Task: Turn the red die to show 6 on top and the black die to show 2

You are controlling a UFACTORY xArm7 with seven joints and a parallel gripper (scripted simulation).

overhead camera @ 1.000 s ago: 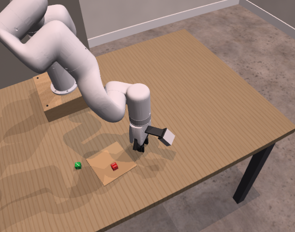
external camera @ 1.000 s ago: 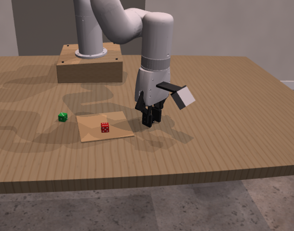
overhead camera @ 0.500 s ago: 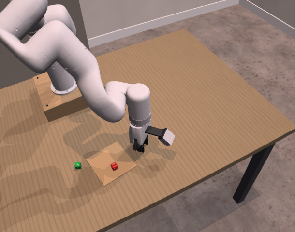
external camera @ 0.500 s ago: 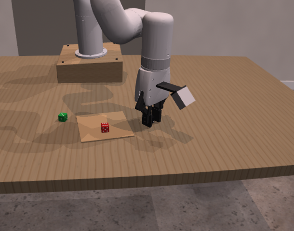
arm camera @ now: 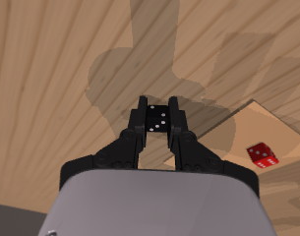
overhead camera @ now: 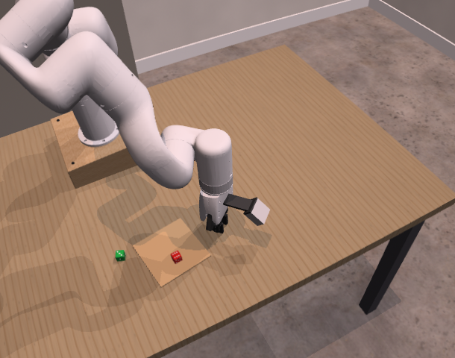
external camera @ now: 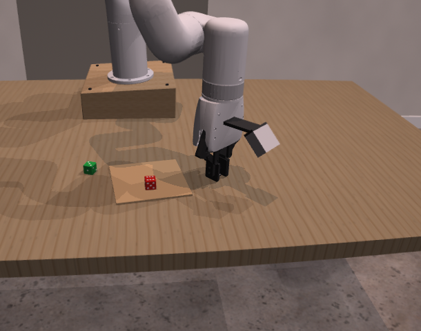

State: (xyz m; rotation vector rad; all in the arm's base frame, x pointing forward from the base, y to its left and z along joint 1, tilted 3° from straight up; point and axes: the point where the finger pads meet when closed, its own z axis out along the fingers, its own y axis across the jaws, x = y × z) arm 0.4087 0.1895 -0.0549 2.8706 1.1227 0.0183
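The tan mat is 140 mm to the right of my hand, 20 mm below it and 10 mm ahead of it. Also, from my hand: red die 130 mm to the right, 40 mm ahead, 10 mm below; green die 250 mm to the right, 20 mm behind, 10 mm below; black die 10 mm below.
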